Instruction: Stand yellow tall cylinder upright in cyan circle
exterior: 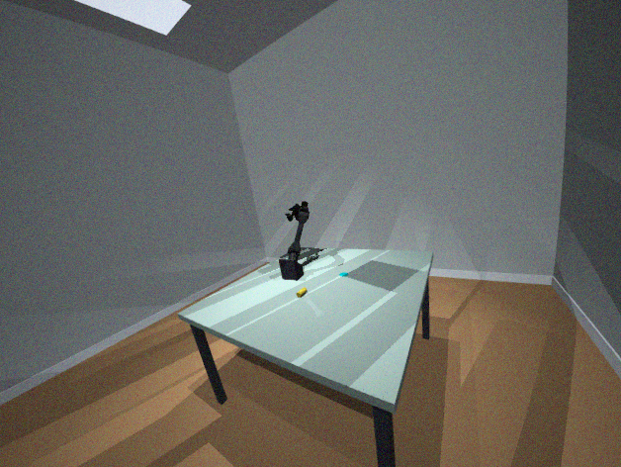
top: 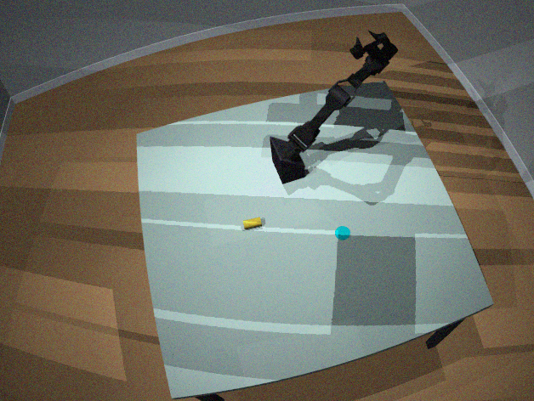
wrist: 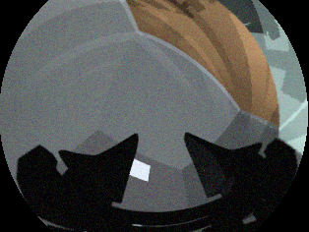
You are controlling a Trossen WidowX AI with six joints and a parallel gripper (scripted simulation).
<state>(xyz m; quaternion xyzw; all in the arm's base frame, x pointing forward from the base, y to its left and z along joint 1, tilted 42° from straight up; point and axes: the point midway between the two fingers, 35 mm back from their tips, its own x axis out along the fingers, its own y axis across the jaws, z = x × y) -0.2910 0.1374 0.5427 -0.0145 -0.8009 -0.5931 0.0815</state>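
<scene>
Right now my gripper tip is 670 mm to the left of the yellow tall cylinder, 550 mm short of it and 400 mm above it. From my gripper tip the other things lie so: cyan circle 680 mm ahead, 420 mm below, 340 mm to the right.
</scene>
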